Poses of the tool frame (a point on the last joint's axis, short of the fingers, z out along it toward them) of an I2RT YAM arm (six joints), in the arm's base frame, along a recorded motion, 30 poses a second.
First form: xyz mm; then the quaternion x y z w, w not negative.
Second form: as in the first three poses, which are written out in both.
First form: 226 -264 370 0.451 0.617 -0.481 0.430
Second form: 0.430 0.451 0.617 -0.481 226 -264 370
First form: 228 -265 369 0.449 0.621 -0.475 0.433
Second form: 0.433 0.449 0.621 -0.475 228 -265 369
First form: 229 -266 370 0.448 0.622 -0.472 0.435
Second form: 0.435 0.448 0.622 -0.472 229 -266 370
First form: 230 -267 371 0.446 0.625 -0.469 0.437
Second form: 0.437 0.446 0.625 -0.469 230 -267 371
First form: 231 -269 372 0.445 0.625 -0.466 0.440
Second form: 0.440 0.445 0.625 -0.466 231 -269 372
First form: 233 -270 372 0.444 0.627 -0.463 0.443
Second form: 0.443 0.444 0.627 -0.463 233 -270 372
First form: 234 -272 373 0.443 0.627 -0.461 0.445
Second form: 0.445 0.443 0.627 -0.461 234 -272 373
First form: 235 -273 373 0.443 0.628 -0.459 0.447
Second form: 0.447 0.443 0.628 -0.459 235 -273 373
